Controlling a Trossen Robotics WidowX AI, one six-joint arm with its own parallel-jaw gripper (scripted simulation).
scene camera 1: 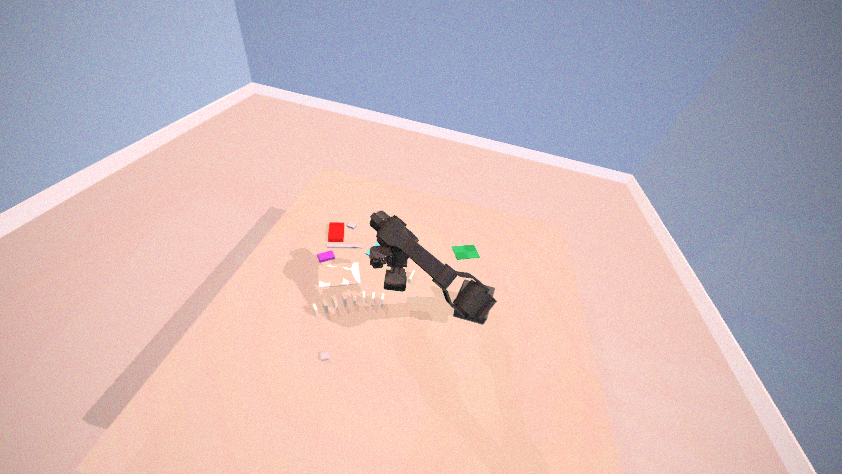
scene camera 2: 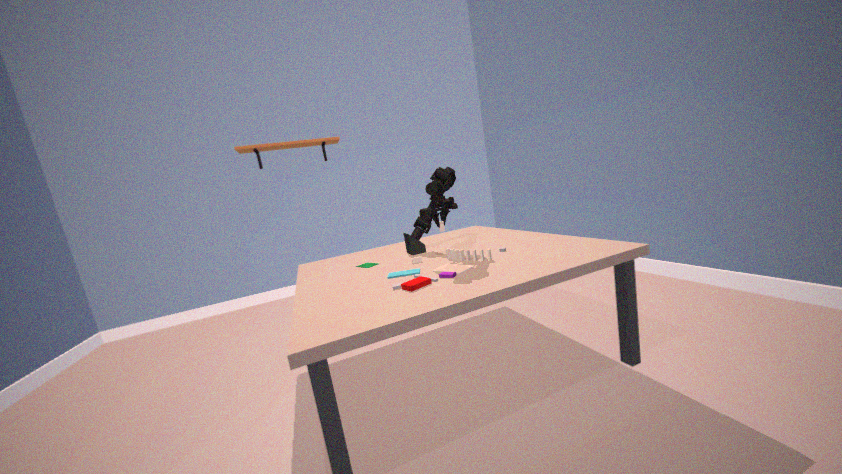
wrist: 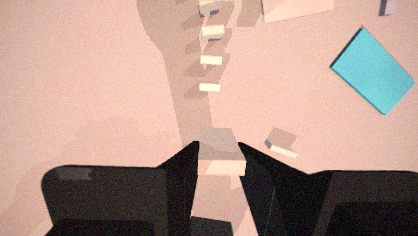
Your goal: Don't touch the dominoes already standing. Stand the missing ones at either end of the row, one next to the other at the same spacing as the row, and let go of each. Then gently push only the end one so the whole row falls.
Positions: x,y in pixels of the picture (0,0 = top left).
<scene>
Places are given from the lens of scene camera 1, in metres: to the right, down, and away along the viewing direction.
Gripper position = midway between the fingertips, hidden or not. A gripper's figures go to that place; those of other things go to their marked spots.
my gripper (scene camera 1: pixel 394 278): -0.08, 0.13, 0.92
white sheet (scene camera 1: pixel 331 275): -0.33, 0.14, 1.07
</scene>
